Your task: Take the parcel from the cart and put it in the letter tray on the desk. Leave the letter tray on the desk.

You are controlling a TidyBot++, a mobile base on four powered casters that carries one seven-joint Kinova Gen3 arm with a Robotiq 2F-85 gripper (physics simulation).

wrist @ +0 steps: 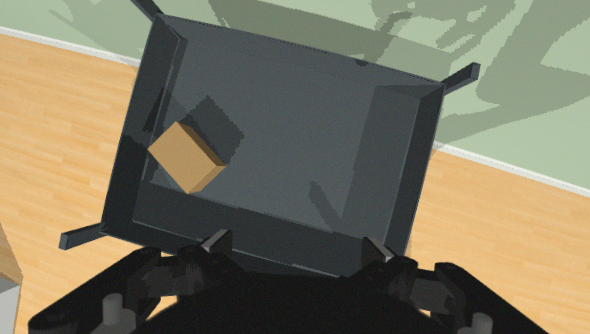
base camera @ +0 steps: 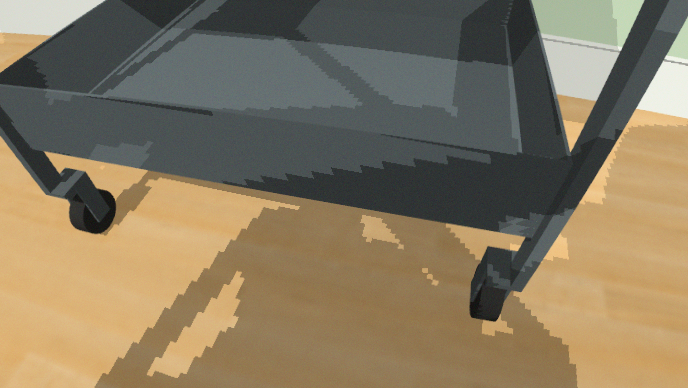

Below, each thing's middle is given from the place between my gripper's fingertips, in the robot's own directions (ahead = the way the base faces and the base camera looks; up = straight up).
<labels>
Now: hand 21 cm above the cardboard parcel (wrist: 183, 154), 17 cm to the right of it and 7 cm short of it.
</labels>
